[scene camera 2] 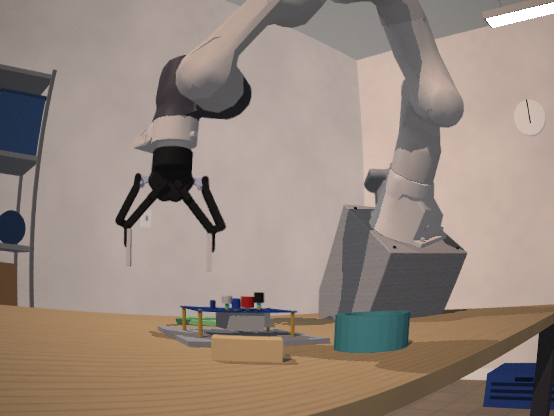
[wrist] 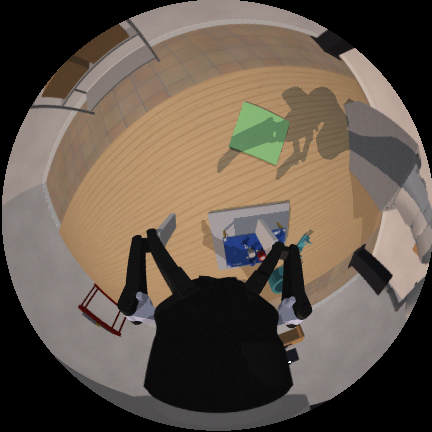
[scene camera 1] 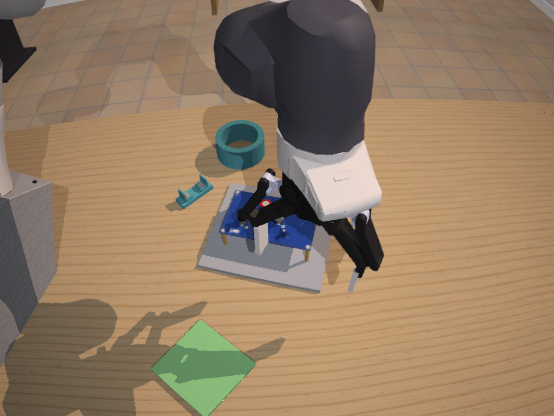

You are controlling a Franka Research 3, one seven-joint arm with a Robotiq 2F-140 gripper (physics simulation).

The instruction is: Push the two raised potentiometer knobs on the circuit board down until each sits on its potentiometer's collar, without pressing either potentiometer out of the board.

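The blue circuit board [scene camera 1: 295,239] [scene camera 2: 200,308] [wrist: 234,258] stands on posts over a grey base plate [scene camera 1: 250,275] [scene camera 2: 310,340] [wrist: 217,220]. In scene camera 2, the white knob [scene camera 2: 227,299] and the black knob [scene camera 2: 259,297] both stand raised, with teal showing beneath them. The white knob [wrist: 251,254] also shows in the wrist view, where a finger hides the black one. My gripper [scene camera 1: 306,271] [scene camera 2: 169,267] [wrist: 216,223] is wide open and empty, high above the board and off to one side. One finger overlaps the board in scene camera 1.
A red cap [scene camera 1: 265,203] [scene camera 2: 247,302] [wrist: 261,256] sits low between the knobs. A teal ring [scene camera 1: 240,159] [scene camera 2: 371,332] and small teal bracket [scene camera 1: 195,195] [wrist: 304,242] stand nearby. A wooden block [scene camera 2: 247,348] lies beside the base plate. A green square [scene camera 1: 203,340] [wrist: 250,120] lies farther off.
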